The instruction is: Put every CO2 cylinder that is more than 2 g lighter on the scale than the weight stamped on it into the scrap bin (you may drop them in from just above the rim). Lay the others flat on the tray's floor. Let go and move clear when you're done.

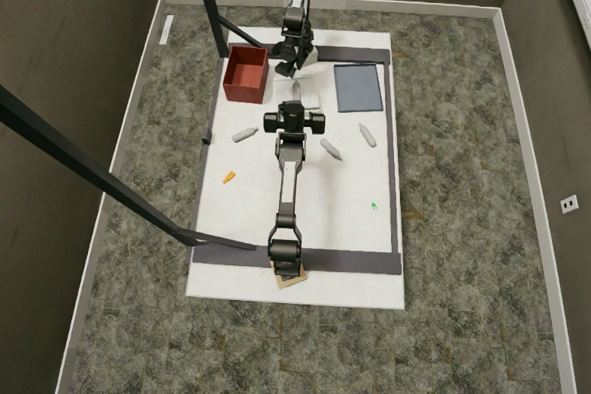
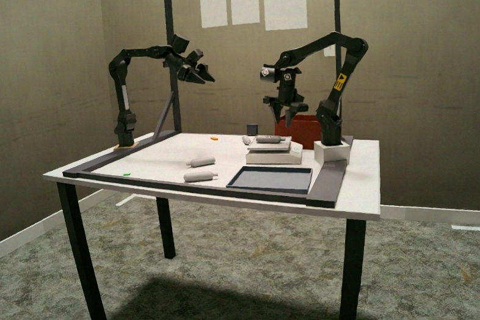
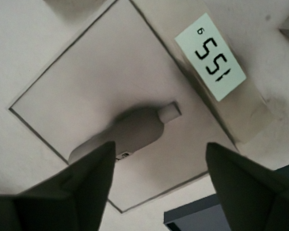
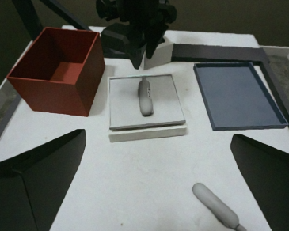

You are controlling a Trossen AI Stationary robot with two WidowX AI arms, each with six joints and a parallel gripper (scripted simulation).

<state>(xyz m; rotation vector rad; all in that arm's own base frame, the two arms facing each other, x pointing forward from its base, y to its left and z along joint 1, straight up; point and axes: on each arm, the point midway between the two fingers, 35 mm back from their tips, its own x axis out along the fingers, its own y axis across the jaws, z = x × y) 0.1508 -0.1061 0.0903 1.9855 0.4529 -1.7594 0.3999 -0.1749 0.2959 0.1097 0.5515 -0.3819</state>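
The scale platform lies 10 mm ahead of my left hand, 50 mm to the right of it and 110 mm below it. Also, from my left hand: scale 10 mm ahead, 40 mm to the right, 120 mm below; then red scrap bin 200 mm behind, 30 mm to the left, 130 mm below; then tray 270 mm ahead, 30 mm to the left, 150 mm below.
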